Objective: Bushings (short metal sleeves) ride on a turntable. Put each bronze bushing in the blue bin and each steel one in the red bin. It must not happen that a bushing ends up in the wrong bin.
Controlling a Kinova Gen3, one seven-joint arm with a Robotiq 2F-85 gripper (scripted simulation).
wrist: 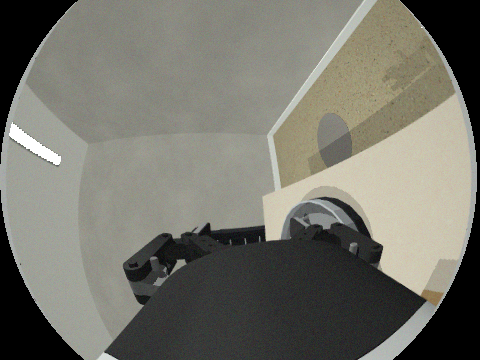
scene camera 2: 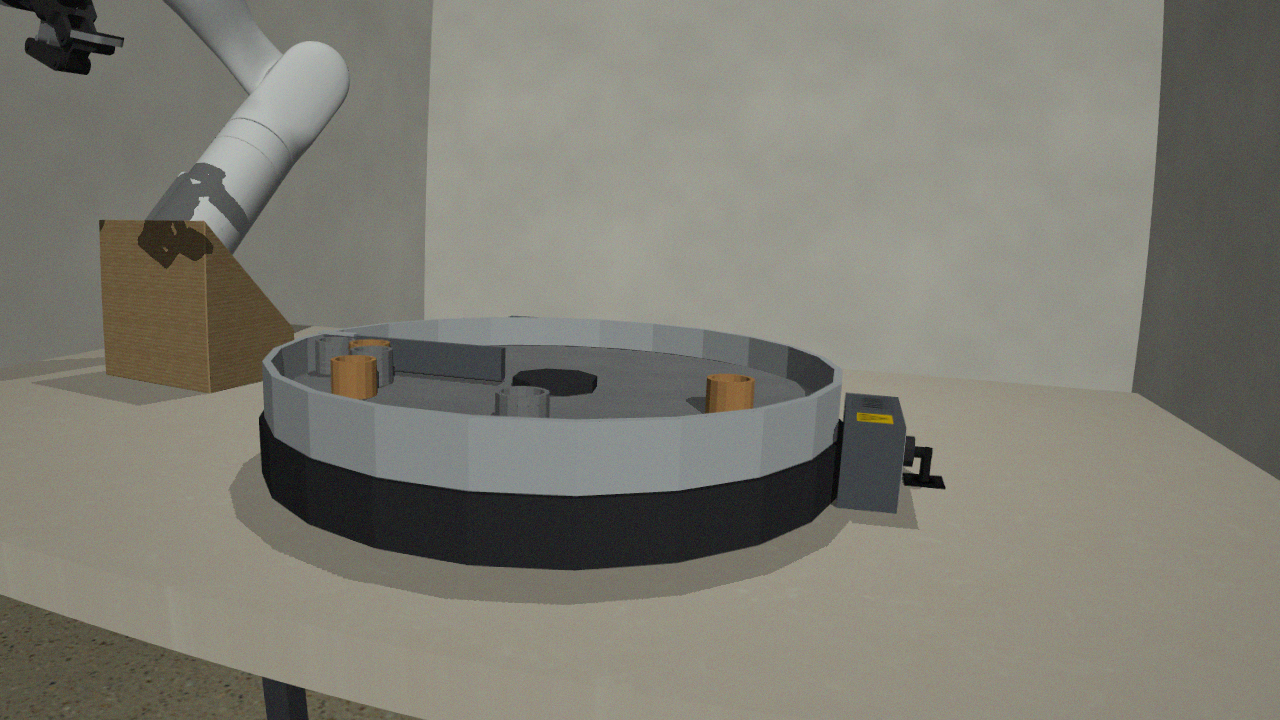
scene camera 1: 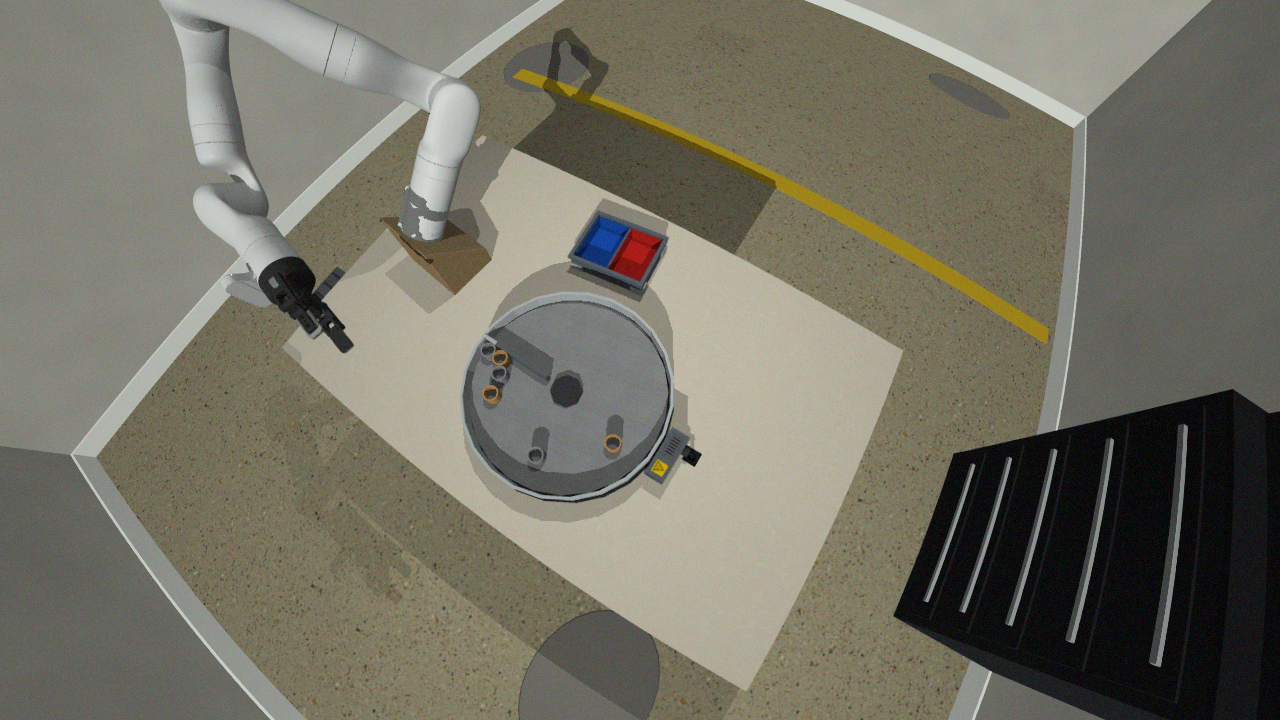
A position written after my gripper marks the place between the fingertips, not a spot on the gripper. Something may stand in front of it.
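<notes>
The wrist view shows my gripper [wrist: 250, 230], and you'd find the gripper in scene camera 1 as well [scene camera 1: 334, 342]. Scene camera 2 is where there's a steel bushing [scene camera 2: 327, 347], another steel bushing [scene camera 2: 384, 358] and a grey turntable [scene camera 2: 584, 382].
</notes>
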